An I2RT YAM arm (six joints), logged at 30 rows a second.
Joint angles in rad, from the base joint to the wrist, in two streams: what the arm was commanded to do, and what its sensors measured. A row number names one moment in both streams.
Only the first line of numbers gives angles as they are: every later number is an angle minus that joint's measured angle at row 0.
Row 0, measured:
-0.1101 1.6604 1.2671 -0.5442 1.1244 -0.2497
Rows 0 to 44, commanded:
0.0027 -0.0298 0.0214 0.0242 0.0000 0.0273
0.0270 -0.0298 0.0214 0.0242 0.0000 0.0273
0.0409 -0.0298 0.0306 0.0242 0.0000 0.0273
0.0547 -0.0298 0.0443 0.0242 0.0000 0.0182
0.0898 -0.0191 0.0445 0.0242 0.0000 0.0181
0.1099 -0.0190 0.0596 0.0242 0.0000 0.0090
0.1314 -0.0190 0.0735 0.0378 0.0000 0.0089
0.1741 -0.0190 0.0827 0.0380 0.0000 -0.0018
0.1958 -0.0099 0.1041 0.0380 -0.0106 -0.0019
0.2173 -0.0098 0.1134 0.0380 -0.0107 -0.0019
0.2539 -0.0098 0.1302 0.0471 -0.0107 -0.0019
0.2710 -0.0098 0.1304 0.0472 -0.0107 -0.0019
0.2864 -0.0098 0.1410 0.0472 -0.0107 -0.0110
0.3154 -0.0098 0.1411 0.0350 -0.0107 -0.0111
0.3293 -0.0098 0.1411 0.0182 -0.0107 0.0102
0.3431 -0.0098 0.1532 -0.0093 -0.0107 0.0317
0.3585 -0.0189 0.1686 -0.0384 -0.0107 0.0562
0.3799 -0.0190 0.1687 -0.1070 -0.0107 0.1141
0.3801 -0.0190 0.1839 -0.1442 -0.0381 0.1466
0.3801 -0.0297 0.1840 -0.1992 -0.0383 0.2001
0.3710 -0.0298 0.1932 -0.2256 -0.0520 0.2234
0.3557 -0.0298 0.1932 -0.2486 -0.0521 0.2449
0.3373 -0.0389 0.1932 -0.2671 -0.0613 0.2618
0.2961 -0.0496 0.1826 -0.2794 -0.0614 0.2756
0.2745 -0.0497 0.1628 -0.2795 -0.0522 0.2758
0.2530 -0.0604 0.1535 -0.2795 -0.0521 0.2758
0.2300 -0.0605 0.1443 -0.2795 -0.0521 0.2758
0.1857 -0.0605 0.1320 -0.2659 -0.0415 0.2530
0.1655 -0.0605 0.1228 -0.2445 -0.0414 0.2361
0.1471 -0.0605 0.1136 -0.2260 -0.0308 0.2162
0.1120 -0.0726 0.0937 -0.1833 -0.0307 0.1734
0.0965 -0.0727 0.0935 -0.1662 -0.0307 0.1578
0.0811 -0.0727 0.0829 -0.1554 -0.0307 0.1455
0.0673 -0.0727 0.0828 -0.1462 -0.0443 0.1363
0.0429 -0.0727 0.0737 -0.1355 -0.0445 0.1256
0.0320 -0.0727 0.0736 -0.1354 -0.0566 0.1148
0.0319 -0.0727 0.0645 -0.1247 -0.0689 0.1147
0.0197 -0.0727 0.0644 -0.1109 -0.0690 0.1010
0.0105 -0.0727 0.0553 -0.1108 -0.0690 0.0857
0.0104 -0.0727 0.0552 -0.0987 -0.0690 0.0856
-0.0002 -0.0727 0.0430 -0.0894 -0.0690 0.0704
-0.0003 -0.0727 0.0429 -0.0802 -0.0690 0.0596
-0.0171 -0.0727 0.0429 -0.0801 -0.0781 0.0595
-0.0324 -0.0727 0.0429 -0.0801 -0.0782 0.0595
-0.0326 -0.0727 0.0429 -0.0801 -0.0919 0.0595
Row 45, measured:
-0.0030 -0.0317 0.0423 -0.1217 -0.0843 0.0820
